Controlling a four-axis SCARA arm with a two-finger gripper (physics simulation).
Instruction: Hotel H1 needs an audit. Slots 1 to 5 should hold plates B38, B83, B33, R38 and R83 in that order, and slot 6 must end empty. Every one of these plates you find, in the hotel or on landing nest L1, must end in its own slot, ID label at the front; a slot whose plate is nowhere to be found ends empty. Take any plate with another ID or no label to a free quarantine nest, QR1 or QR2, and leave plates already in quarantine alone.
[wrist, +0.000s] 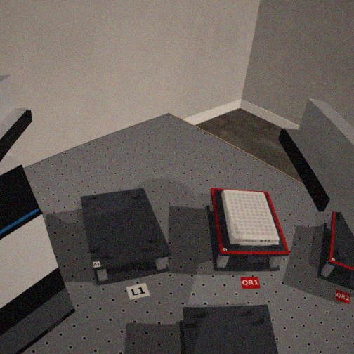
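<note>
My gripper (156, 101) is part open with nothing between its fingers; the fingers show at the left and right edges of the wrist view. Landing nest L1 (122, 225), a dark raised stand, bears no plate. A white many-welled plate (251, 215) lies on quarantine nest QR1 (255, 253), which has a red rim. The plate's label faces the front but is too small to read surely. Quarantine nest QR2 (344, 245) is cut off at the right edge; no plate shows on its visible part. The hotel's slots do not show.
Another dark nest (232, 332) is cut off at the bottom, its label out of view. A black and white block with a blue stripe (22, 265) fills the lower left. The perforated table top (125, 160) ends at a back corner before the walls and floor.
</note>
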